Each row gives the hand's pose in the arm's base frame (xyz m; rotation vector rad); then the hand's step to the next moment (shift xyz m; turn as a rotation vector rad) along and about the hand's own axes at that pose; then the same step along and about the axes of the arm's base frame.
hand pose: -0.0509 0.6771 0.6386 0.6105 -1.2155 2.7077
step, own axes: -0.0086 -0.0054 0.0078 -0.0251 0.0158 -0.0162
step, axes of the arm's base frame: 0.0117 -0.0016 0.0049 0.0137 0.0029 -0.0308
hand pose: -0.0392 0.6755 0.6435 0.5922 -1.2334 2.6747
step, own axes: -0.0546 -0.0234 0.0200 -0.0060 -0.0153 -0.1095
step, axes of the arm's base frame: 0.0623 0.0024 0.0060 -0.0223 0.0929 -0.0560
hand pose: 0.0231 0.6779 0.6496 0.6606 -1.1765 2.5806
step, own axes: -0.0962 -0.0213 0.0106 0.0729 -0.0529 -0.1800
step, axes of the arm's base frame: 0.0953 0.0038 -0.0270 -0.0982 0.1725 -0.0334
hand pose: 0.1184 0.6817 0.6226 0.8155 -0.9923 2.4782
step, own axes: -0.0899 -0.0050 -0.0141 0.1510 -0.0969 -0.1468
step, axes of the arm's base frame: 0.0667 0.0042 -0.0619 -0.1237 0.1874 0.0575
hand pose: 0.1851 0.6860 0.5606 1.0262 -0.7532 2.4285
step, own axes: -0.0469 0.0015 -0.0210 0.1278 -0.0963 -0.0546
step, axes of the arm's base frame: 0.0186 0.0048 -0.0477 -0.0601 0.1270 0.0940
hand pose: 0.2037 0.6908 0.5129 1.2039 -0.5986 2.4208
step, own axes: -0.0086 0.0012 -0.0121 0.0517 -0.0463 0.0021
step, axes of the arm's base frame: -0.0037 0.0041 -0.0138 -0.0048 0.0449 0.0527
